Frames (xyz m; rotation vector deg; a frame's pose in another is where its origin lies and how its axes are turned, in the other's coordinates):
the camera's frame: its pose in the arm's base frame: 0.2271 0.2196 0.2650 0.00 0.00 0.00
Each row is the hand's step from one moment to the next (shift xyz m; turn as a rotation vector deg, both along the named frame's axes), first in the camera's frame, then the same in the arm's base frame.
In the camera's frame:
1: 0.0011 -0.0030 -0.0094 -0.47 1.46 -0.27
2: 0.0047 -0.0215 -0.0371 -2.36 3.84 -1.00
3: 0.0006 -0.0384 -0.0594 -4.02 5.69 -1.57
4: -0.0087 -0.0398 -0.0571 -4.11 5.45 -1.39
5: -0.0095 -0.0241 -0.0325 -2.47 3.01 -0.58
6: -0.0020 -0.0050 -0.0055 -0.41 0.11 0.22
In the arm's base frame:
1: 0.0011 -0.0030 -0.0094 -0.47 1.46 -0.27
2: 0.0047 -0.0215 -0.0371 -2.36 3.84 -1.00
3: 0.0006 -0.0384 -0.0594 -4.02 5.69 -1.57
4: -0.0087 -0.0398 -0.0571 -4.11 5.45 -1.39
5: -0.0095 -0.0241 -0.0325 -2.47 3.01 -0.58
6: -0.0020 -0.0050 -0.0055 -0.41 0.11 0.22

